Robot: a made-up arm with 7 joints.
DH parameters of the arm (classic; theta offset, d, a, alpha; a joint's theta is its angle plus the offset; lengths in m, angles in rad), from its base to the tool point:
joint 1: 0 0.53 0 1.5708
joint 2: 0 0.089 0 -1.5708
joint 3: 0 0.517 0.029 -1.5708
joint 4: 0 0.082 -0.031 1.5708
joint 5: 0 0.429 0 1.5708
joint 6: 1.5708 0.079 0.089 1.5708
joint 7: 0 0.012 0 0
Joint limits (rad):
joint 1: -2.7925..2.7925
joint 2: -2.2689..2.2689
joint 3: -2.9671..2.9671
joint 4: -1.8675..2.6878
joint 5: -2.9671..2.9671
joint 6: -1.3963..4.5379
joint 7: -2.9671..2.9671
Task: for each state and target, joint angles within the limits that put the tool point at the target. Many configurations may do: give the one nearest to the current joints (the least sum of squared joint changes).
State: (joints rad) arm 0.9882 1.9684 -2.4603 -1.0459 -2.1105 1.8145 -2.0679
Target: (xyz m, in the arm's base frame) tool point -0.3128 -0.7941 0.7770
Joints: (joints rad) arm 1.0822 1.7010 -2.5615 -0.7338 -2.1869 1.6692 -2.0679
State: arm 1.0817 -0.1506 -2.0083 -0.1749 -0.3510 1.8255 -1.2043
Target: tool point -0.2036 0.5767 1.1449
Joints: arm 1.6527 -0.5852 -1.9774 -0.4465 -0.3987 1.7332 -1.2043
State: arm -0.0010 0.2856 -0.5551 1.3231 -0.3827 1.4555 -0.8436
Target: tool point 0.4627 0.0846 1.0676
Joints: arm 0.3657 0.0778 -0.0870 1.9151 -0.4265 1.4727 -0.8436
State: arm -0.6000 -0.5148 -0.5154 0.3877 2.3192 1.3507 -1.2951
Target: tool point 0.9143 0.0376 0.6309
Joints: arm 0.1296 -1.0337 -0.2050 0.6375 2.4201 1.3719 -1.2951
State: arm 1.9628 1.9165 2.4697 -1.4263 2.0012 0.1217 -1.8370
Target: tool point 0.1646 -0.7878 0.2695
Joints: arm 1.0219 2.2689 2.1701 -1.4573 1.9918 0.1316 -1.8370
